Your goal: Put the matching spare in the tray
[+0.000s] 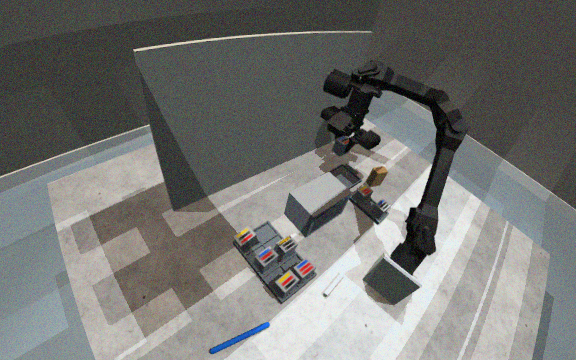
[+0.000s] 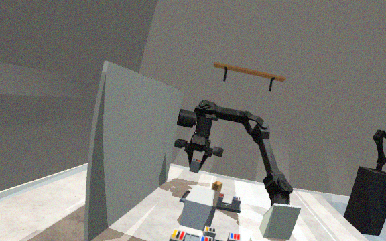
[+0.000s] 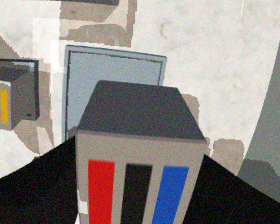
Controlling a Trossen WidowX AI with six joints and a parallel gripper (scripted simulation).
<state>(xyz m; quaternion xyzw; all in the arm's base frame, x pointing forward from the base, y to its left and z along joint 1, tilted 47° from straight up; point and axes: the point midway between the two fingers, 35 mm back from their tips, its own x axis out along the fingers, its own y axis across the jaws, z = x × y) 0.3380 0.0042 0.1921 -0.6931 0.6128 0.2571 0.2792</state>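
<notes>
Right now the dark tray is 150 mm below my gripper tip, 50 mm to the right of it and 20 mm behind it. Also, from my gripper tip: grey box 150 mm to the left, 100 mm below, 70 mm behind; grey spare 20 mm above; brown block 150 mm to the right, 120 mm below, 100 mm behind.
</notes>
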